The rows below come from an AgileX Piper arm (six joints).
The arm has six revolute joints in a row. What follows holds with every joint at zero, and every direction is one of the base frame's.
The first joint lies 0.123 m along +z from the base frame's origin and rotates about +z.
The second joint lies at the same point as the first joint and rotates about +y.
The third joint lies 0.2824 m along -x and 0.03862 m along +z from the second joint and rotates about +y.
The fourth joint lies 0.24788 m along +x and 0.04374 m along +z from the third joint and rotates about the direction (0.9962, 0, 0.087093).
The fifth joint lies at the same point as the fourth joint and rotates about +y.
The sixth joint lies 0.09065 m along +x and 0.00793 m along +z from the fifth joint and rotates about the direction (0.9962, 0, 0.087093).
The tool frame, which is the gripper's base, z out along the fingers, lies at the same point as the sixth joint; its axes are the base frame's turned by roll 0, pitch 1.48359 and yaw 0 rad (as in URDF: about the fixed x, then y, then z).
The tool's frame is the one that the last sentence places.
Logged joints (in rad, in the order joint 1, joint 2, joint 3, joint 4, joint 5, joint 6), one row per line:
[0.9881, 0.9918, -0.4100, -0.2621, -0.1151, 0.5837]
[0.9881, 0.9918, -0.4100, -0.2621, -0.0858, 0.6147]
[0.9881, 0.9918, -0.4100, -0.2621, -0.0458, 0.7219]
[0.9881, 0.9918, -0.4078, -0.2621, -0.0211, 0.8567]
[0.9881, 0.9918, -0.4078, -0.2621, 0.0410, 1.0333]
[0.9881, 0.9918, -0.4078, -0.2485, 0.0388, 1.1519]
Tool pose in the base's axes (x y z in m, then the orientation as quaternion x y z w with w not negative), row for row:
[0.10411, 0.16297, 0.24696, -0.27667, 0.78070, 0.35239, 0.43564]
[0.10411, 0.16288, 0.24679, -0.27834, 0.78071, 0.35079, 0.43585]
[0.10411, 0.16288, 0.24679, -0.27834, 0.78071, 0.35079, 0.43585]
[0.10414, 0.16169, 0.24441, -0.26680, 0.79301, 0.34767, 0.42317]
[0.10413, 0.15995, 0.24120, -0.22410, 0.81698, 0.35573, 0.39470]
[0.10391, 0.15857, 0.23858, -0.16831, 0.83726, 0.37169, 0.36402]
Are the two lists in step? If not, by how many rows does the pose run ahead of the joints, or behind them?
The pose runs 2 rows behind the joints: the pose in row i belongs to the joints in row i - 2.
